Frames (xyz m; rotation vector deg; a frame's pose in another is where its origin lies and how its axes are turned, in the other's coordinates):
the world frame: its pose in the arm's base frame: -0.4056 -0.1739 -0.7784 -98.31 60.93 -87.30
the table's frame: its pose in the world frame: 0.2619 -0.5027 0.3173 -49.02 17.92 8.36
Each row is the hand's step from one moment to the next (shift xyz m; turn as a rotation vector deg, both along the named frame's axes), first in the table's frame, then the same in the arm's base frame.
Working: the table's frame: its pose in the arm's base frame: -0.0016 -0.1731 -0.2697 104.84 -122.36 75.73

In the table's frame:
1: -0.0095 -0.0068 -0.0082 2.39 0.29 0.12
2: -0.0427 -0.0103 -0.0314 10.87 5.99 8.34
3: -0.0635 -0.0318 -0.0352 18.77 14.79 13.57
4: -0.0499 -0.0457 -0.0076 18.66 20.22 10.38
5: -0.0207 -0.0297 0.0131 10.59 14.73 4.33
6: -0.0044 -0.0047 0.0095 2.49 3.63 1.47
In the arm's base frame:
1: 0.0046 0.0129 0.0041 -0.91 -1.99 1.01
2: 0.0066 0.0535 0.0034 -4.28 -14.01 -3.00
3: 0.0288 0.0735 0.0071 -11.45 -23.93 -7.16
4: 0.0493 0.0468 0.0045 -17.41 -22.22 -8.25
5: 0.0371 0.0102 -0.0024 -13.31 -11.84 -5.52
6: 0.0098 -0.0020 -0.0057 -3.05 -3.07 -1.68

